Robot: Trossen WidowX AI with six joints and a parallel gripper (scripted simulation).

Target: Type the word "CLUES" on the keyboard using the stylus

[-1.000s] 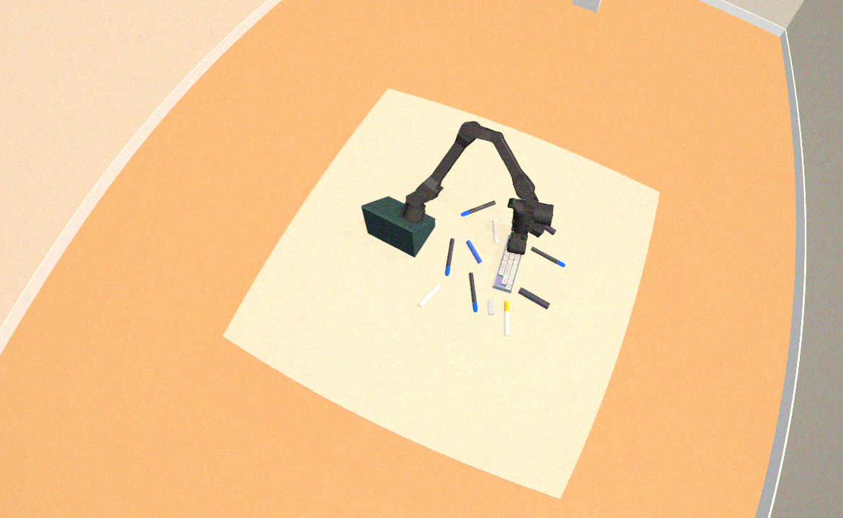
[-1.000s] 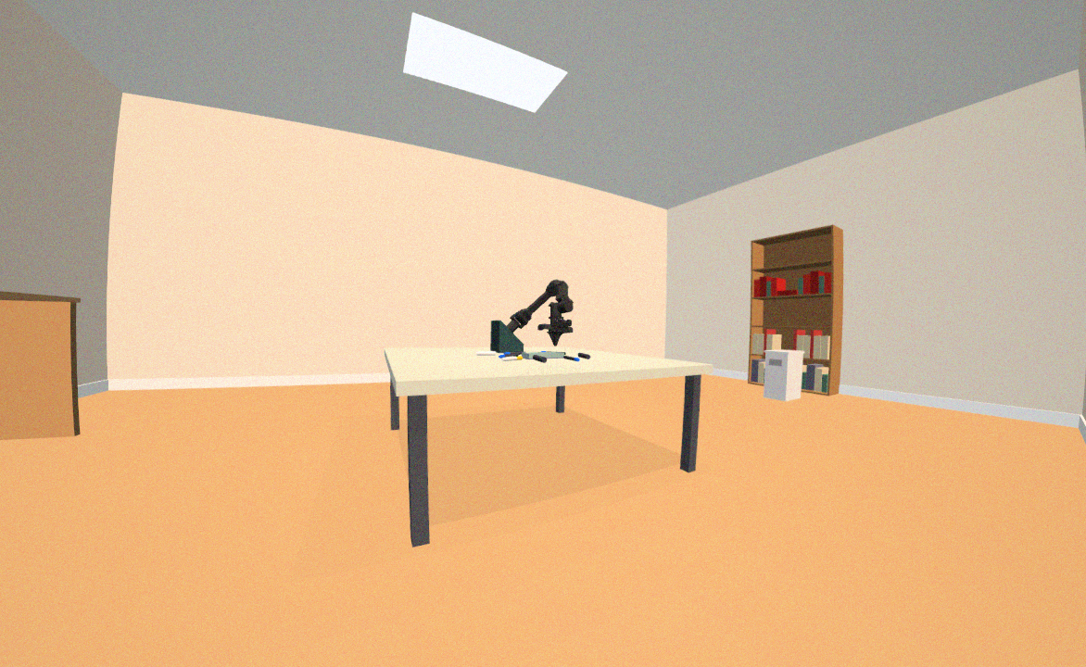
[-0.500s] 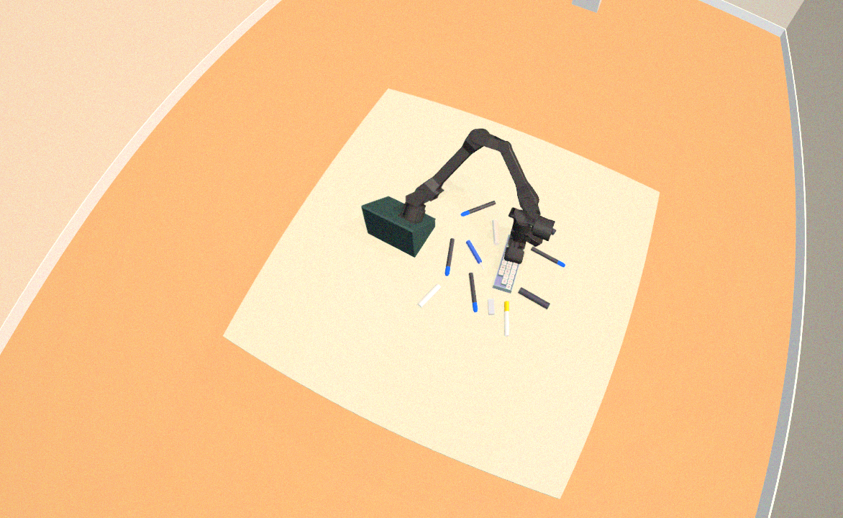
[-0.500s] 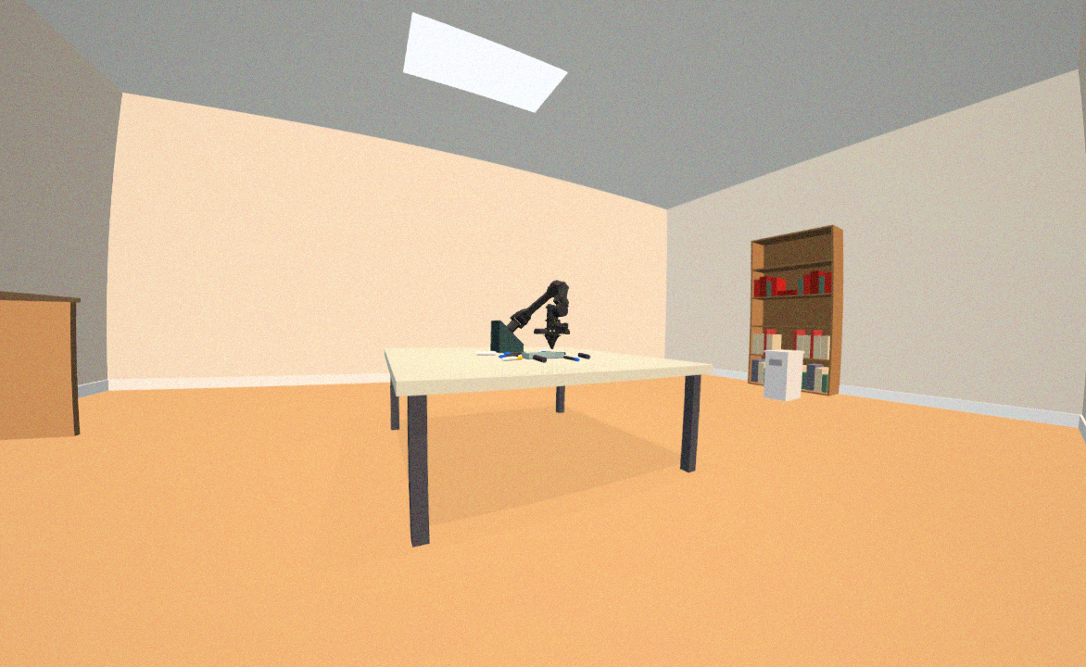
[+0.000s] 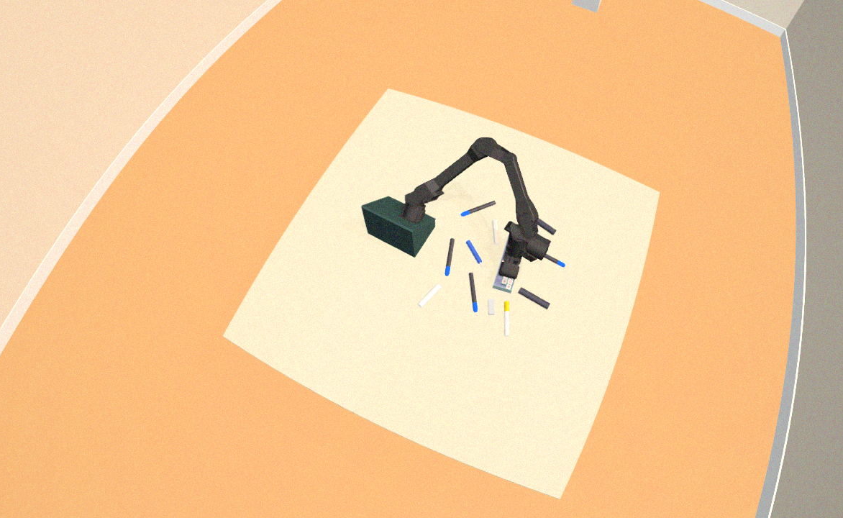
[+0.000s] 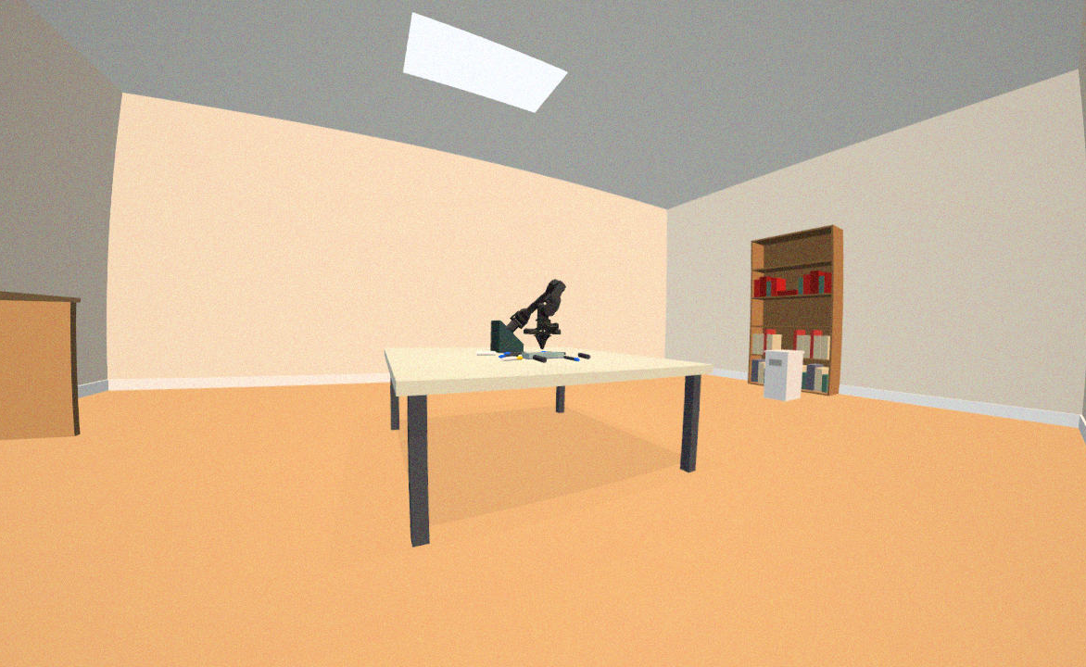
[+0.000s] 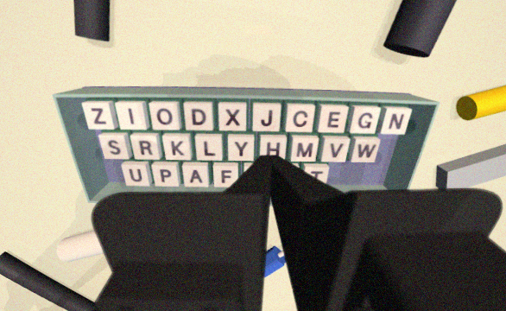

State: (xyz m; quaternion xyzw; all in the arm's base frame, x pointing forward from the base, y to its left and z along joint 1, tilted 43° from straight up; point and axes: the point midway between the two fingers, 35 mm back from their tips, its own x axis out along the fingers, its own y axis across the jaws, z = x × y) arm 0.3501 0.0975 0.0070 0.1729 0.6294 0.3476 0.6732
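Now: gripper tip 11 cm past the stylus, 3 cm to the left of it and 3 cm above it. From my gripper tip the other things lie so: stylus tip (8 cm behind, 5 cm to the right, 3 cm below).
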